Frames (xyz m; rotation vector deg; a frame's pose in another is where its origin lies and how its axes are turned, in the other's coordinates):
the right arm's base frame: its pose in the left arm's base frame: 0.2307 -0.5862 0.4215 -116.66 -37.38 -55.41
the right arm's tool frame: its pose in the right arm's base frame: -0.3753 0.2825 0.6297 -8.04 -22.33 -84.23
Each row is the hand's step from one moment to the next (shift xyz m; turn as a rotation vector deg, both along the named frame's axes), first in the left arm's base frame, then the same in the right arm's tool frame.
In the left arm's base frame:
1: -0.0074 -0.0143 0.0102 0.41 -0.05 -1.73
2: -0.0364 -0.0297 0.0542 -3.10 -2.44 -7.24
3: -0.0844 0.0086 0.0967 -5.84 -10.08 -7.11
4: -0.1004 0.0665 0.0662 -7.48 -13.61 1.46
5: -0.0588 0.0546 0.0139 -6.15 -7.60 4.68
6: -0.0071 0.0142 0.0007 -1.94 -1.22 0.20
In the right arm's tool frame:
1: -0.0050 -0.0006 -0.0184 -0.76 -0.91 1.32
2: 0.0100 0.0067 -0.0707 -2.64 -7.59 1.84
3: 0.0777 0.0088 -0.1022 -7.49 -10.73 -3.86
4: 0.1237 -0.0136 -0.0584 -6.99 -6.58 -12.30
5: 0.0777 -0.0225 -0.0092 -1.77 -2.40 -10.42
6: 0.0153 -0.0021 0.0037 0.02 -1.44 -1.80

